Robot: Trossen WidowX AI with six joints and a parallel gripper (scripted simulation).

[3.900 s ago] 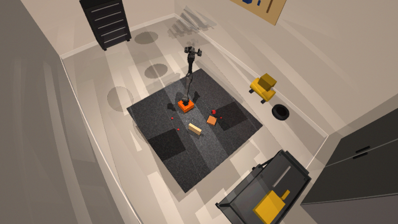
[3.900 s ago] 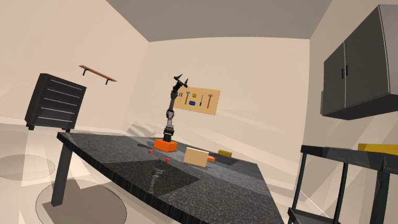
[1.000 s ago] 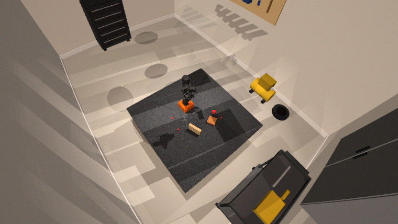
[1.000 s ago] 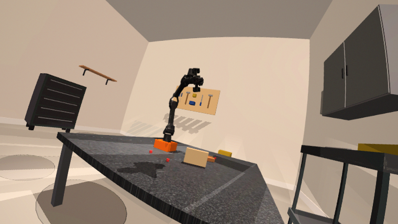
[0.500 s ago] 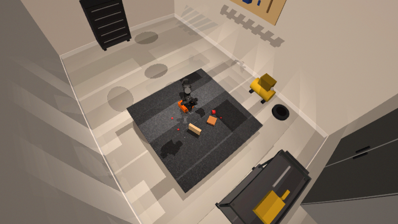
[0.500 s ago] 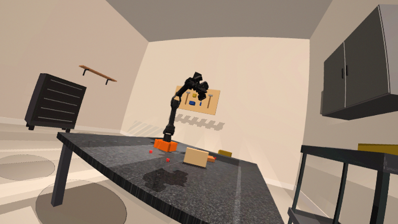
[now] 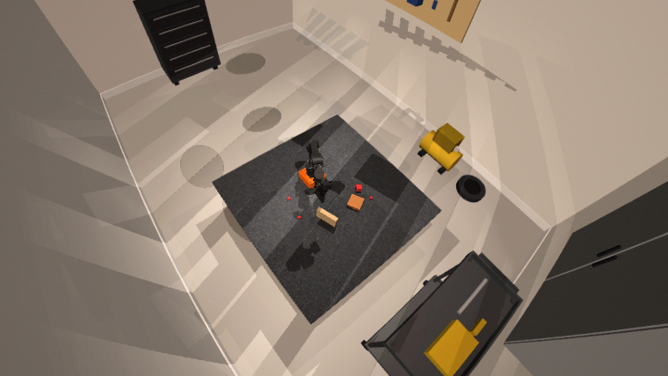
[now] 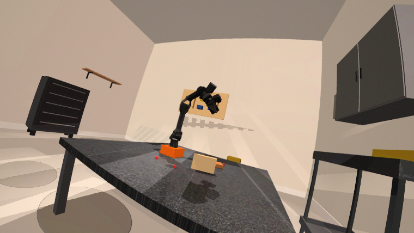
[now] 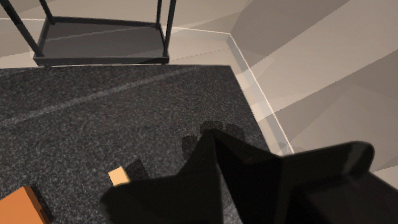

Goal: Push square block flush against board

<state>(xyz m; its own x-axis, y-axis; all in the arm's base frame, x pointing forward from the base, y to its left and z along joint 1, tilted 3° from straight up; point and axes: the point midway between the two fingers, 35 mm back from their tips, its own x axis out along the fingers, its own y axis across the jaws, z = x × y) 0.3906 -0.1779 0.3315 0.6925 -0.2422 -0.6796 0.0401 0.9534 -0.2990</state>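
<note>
Now: gripper tip 4 cm past the tan board, 8 cm to the right of it and 35 cm above it. Also, from my gripper tip: red cube: 12 cm behind, 44 cm to the left, 38 cm below; square block: 3 cm behind, 34 cm to the left, 39 cm below.
</note>
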